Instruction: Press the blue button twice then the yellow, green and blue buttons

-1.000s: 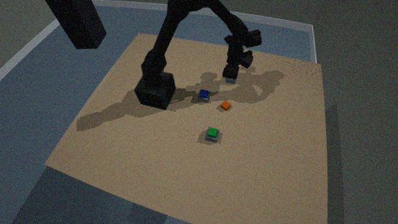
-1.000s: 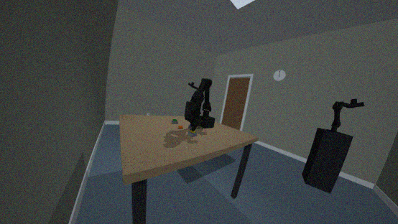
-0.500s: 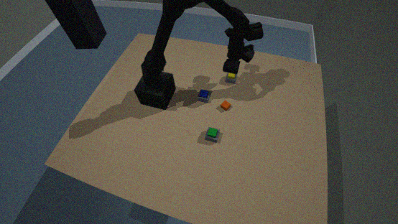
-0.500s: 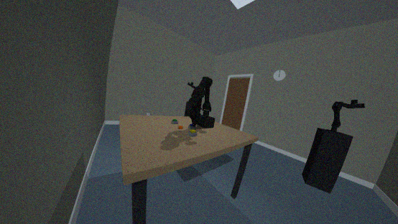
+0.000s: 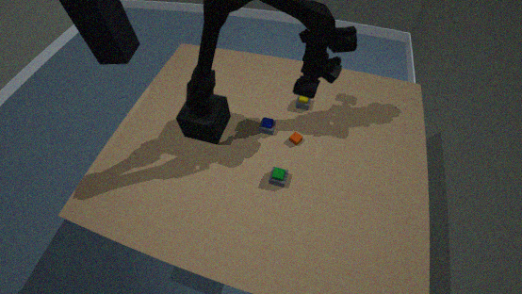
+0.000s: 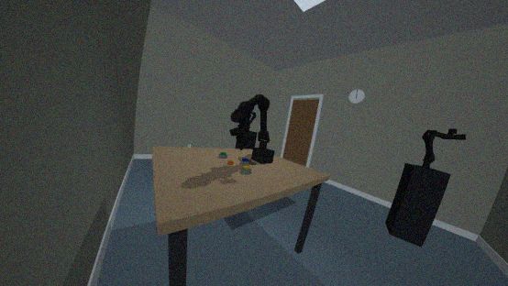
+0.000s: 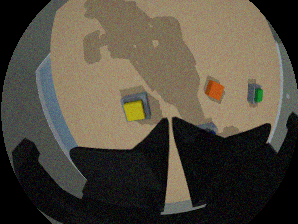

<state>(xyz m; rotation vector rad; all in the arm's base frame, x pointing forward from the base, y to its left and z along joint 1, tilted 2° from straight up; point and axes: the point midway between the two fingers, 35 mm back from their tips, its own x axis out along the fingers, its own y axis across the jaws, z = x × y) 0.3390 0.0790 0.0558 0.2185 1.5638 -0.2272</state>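
My gripper tip is now 250 mm to the left of the green button, 90 mm above it and 80 mm past it. Round my gripper tip: blue button: 130 mm behind, 90 mm below, 60 mm to the right; then small orange block: 110 mm to the right, 110 mm below, 30 mm behind; then yellow button: 90 mm below, 60 mm to the left, 10 mm behind.
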